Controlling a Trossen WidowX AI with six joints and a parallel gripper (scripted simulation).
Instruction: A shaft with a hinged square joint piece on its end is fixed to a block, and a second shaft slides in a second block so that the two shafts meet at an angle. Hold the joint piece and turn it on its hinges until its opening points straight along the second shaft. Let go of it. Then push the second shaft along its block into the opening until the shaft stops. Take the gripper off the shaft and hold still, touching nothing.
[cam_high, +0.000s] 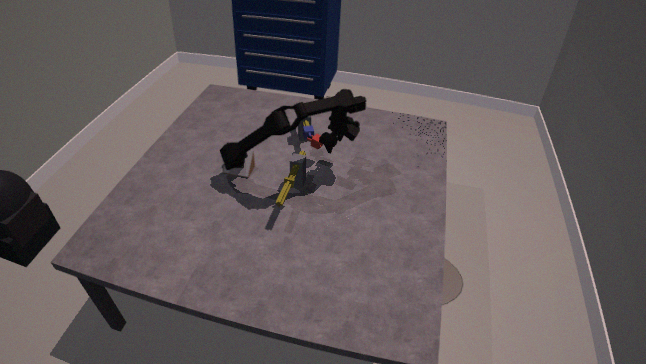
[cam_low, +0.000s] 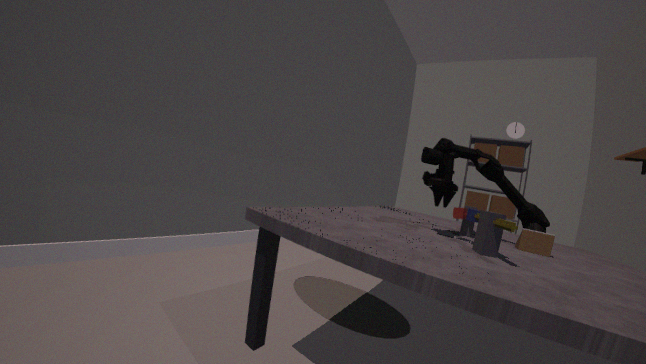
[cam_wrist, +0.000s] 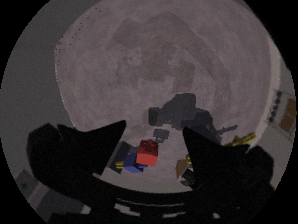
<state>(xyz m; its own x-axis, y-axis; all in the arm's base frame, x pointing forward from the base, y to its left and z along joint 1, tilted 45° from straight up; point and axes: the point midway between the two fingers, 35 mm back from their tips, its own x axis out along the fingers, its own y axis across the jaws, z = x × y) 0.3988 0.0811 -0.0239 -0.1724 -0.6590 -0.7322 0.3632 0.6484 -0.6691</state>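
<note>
Now: the red joint piece 8 cm behind my gripper tip, 4 cm to the left of it and 1 cm below it.
</note>
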